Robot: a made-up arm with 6 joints. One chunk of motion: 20 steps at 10 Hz.
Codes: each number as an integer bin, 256 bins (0 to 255) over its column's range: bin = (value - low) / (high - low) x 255, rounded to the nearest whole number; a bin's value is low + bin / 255 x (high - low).
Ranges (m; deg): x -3..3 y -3..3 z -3..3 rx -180..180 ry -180..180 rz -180..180
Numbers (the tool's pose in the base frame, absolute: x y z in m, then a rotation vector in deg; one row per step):
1: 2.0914 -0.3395 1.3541 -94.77 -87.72 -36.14
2: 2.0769 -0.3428 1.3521 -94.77 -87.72 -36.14
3: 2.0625 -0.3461 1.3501 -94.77 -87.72 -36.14
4: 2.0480 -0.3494 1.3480 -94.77 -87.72 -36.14
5: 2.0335 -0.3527 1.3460 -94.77 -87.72 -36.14
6: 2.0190 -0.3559 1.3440 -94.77 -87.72 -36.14
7: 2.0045 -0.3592 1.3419 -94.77 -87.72 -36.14
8: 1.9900 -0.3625 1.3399 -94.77 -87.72 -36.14
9: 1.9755 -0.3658 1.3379 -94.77 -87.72 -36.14
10: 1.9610 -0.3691 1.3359 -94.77 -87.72 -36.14
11: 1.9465 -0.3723 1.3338 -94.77 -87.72 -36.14
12: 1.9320 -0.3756 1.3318 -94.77 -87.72 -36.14
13: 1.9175 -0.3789 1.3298 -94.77 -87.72 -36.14
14: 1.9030 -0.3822 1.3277 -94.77 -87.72 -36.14
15: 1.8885 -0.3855 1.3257 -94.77 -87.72 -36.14
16: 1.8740 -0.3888 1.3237 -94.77 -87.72 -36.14
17: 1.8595 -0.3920 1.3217 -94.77 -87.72 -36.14
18: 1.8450 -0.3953 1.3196 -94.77 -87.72 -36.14
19: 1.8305 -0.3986 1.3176 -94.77 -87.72 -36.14
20: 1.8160 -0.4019 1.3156 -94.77 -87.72 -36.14
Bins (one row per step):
1: 216 113 185 60 65 102
2: 216 113 185 60 65 102
3: 215 113 185 60 65 102
4: 215 113 185 60 65 102
5: 214 113 185 60 65 102
6: 213 112 185 60 65 102
7: 213 112 185 60 65 102
8: 212 112 184 60 65 102
9: 211 112 184 60 65 102
10: 211 112 184 60 65 102
11: 210 112 184 60 65 102
12: 210 112 184 60 65 102
13: 209 111 184 60 65 102
14: 208 111 184 60 65 102
15: 208 111 184 60 65 102
16: 207 111 184 60 65 102
17: 207 111 184 60 65 102
18: 206 111 184 60 65 102
19: 205 111 183 60 65 102
20: 205 110 183 60 65 102

